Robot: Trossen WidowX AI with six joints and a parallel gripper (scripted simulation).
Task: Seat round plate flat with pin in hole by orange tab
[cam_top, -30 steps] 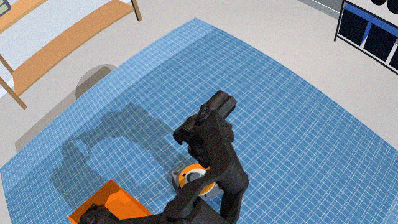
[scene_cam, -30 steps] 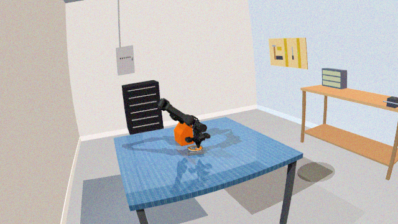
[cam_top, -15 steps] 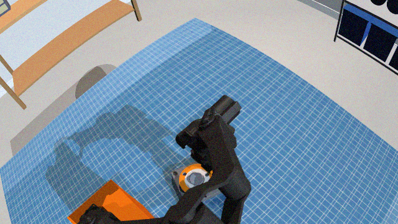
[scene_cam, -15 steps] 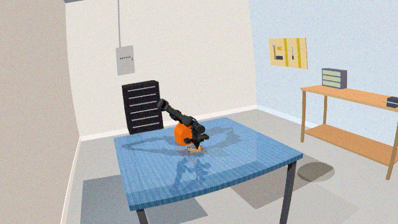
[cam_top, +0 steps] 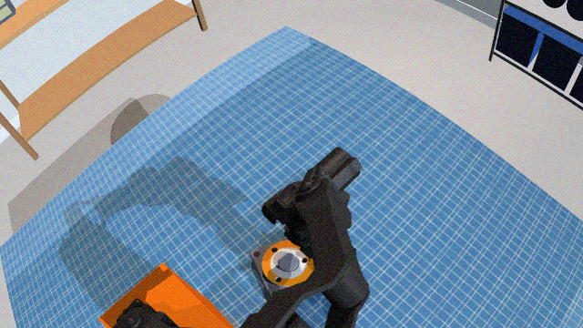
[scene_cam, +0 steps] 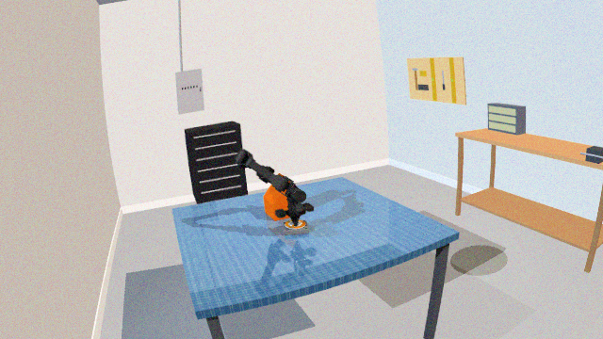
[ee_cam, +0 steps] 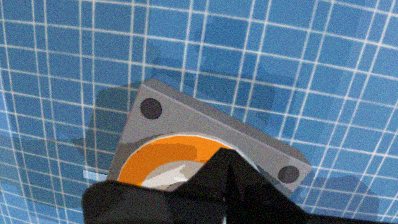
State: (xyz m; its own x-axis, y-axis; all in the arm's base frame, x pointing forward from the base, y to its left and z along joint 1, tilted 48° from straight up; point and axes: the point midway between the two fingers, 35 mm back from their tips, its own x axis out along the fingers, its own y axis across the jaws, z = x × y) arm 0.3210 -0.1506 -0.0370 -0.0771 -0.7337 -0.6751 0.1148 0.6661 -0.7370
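My gripper tip is now 30 mm past the round plate, 10 mm to the right of it and 10 mm above it. The rest, counted from my gripper tip: grey square base 50 mm behind, 20 mm to the left, 20 mm below.
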